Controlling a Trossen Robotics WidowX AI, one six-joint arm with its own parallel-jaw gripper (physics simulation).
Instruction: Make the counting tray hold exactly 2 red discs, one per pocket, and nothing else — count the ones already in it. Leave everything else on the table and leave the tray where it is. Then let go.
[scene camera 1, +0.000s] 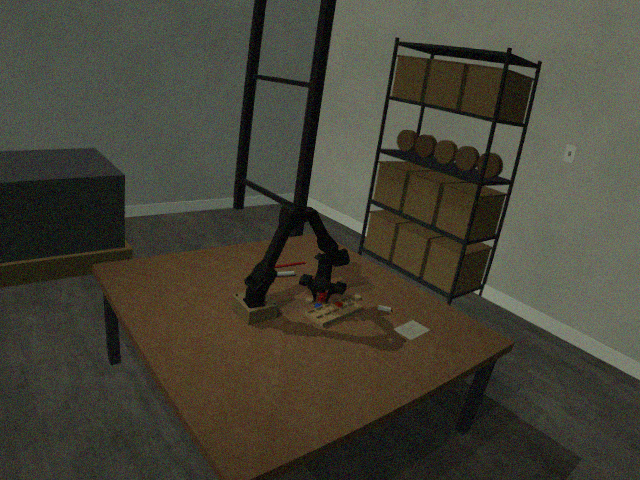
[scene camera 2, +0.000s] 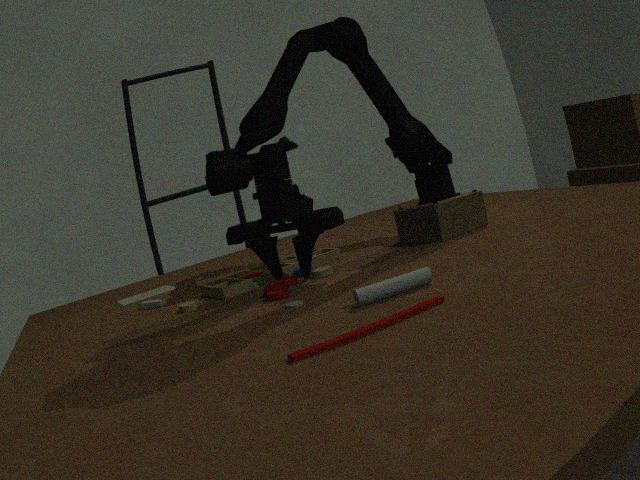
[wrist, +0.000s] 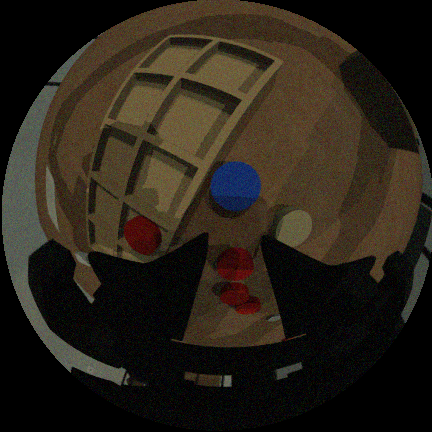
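Observation:
The wooden tray has two rows of pockets. One red disc sits in a pocket at its lower end in the wrist view. The other visible pockets look empty; that end is partly hidden by a finger. My gripper is open, low beside the tray. A loose red disc shows in the gap between the fingers, ungripped. Two more red discs overlap beyond it. A blue disc lies beside the tray.
A cream disc lies near the blue one. A small grey piece lies past the red discs. A white cylinder, red rod, white card and small white block lie around.

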